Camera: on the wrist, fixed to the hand. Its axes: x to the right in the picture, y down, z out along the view.
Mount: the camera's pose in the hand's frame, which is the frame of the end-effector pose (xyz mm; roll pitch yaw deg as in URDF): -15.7 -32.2 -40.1 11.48 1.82 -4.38
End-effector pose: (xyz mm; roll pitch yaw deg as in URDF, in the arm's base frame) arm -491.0 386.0 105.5 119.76 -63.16 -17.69
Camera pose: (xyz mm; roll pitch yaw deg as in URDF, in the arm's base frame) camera -475.5 434.4 87.9 124.68 -60.04 -10.16
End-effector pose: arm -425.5 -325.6 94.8 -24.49 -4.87 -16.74
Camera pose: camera -451.8 -365.6 70.4 -12.53 -5.01 -21.50
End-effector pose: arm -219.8 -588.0 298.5 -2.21 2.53 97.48
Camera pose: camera -184.1 -600.9 260.4 9.08 4.17 93.02
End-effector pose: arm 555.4 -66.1 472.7 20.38 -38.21 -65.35
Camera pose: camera 548.1 -89.1 424.6 34.45 -34.90 -69.58
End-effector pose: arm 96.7 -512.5 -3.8 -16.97 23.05 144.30
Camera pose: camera 142.4 -493.0 -24.3 -7.45 23.43 139.16
